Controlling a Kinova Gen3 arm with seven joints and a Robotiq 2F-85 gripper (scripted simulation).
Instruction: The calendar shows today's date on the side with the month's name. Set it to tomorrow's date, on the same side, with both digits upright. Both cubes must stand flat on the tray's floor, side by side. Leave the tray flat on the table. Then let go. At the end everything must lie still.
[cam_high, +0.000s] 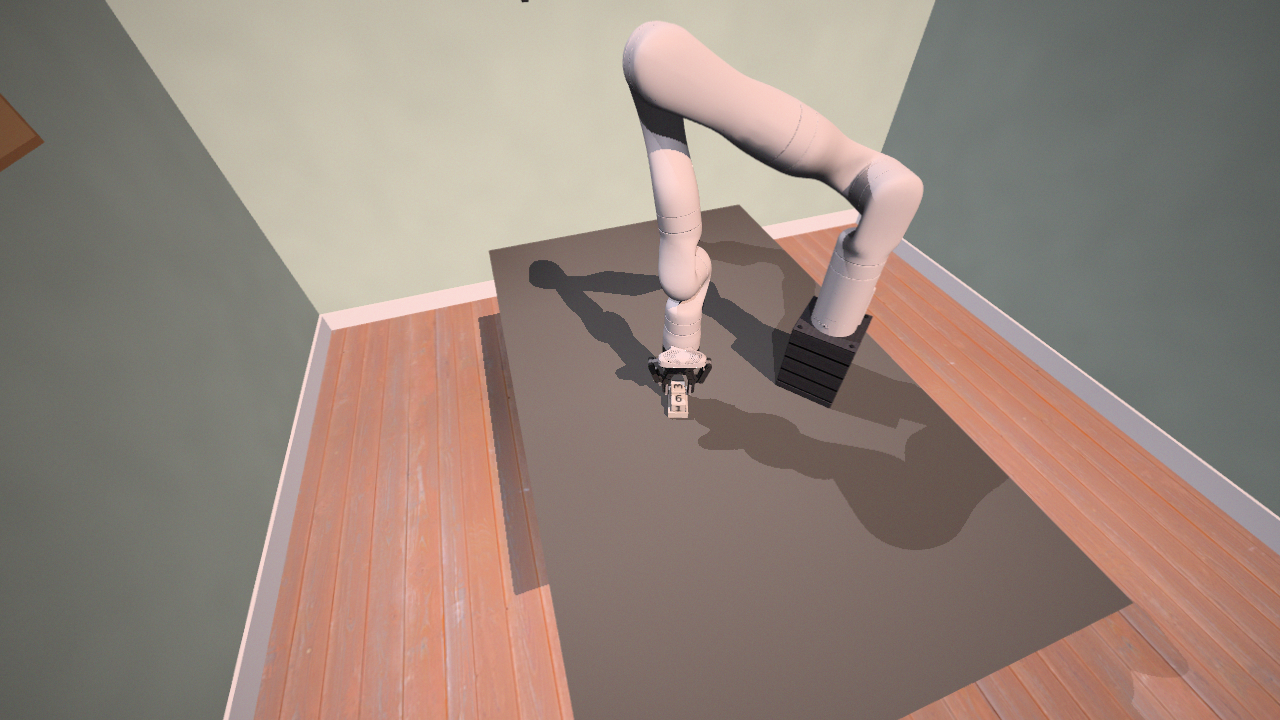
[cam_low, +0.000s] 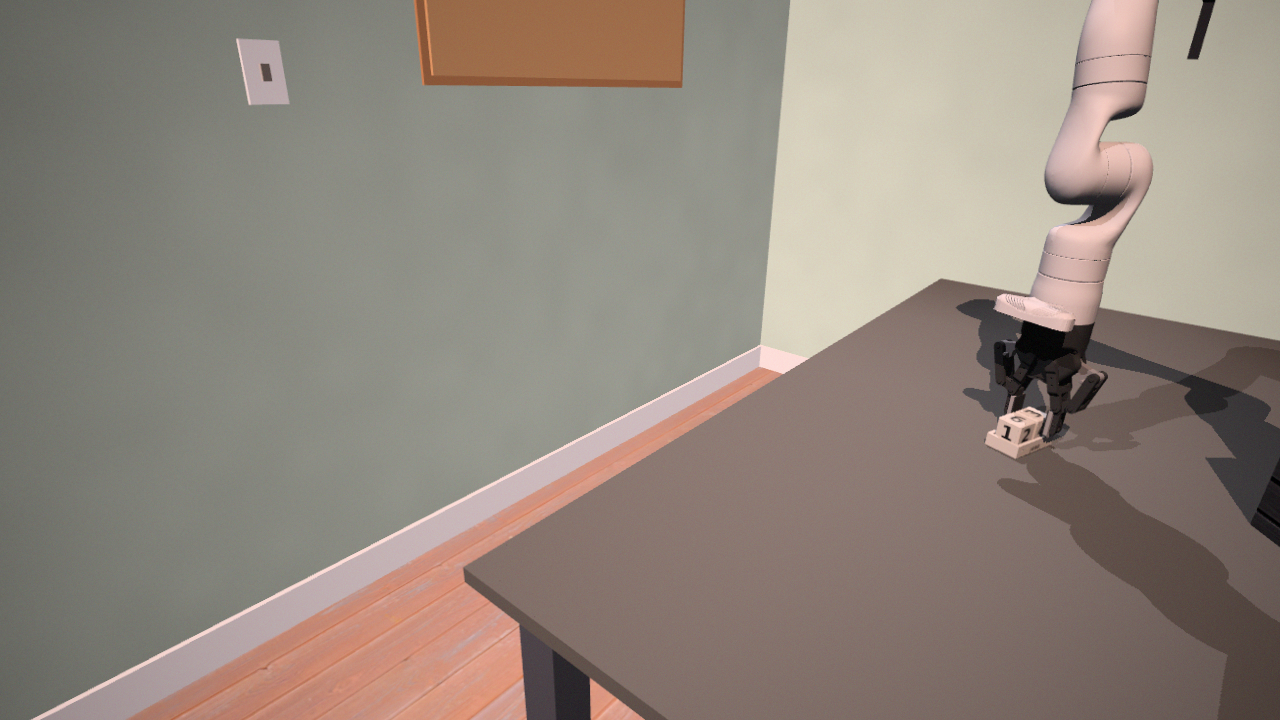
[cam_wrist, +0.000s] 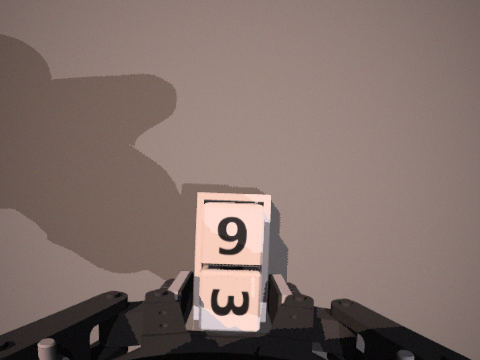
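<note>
Right now my hand is 10 mm above the cube. Also, from my hand: pale tray 30 mm below, 20 mm to the left, 10 mm ahead.
</note>
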